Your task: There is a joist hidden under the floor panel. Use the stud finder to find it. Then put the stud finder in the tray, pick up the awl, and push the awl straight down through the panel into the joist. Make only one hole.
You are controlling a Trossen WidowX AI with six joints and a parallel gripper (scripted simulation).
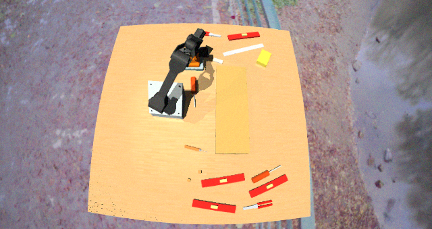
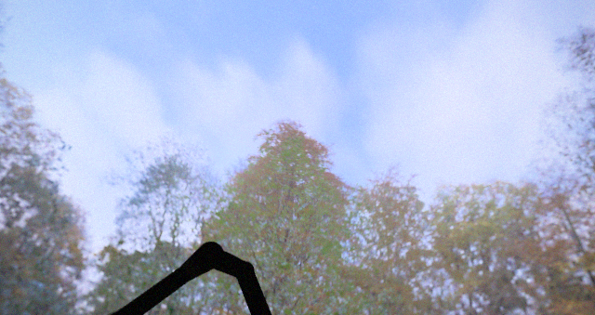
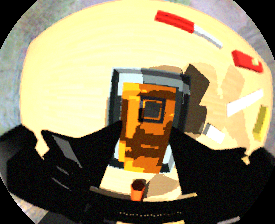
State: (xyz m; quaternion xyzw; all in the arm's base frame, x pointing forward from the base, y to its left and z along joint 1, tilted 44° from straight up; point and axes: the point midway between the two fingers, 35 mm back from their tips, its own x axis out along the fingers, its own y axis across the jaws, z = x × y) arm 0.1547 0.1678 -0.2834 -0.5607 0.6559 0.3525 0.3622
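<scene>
Right now my gripper tip is 1 cm to the right of the orange stud finder and 2 cm below it. Round my gripper tip: white ruler 33 cm ahead, 8 cm to the left, 3 cm below; then white cylinder 15 cm ahead, 2 cm to the right, 3 cm below; then grey tray 1 cm to the right, 2 cm below.
</scene>
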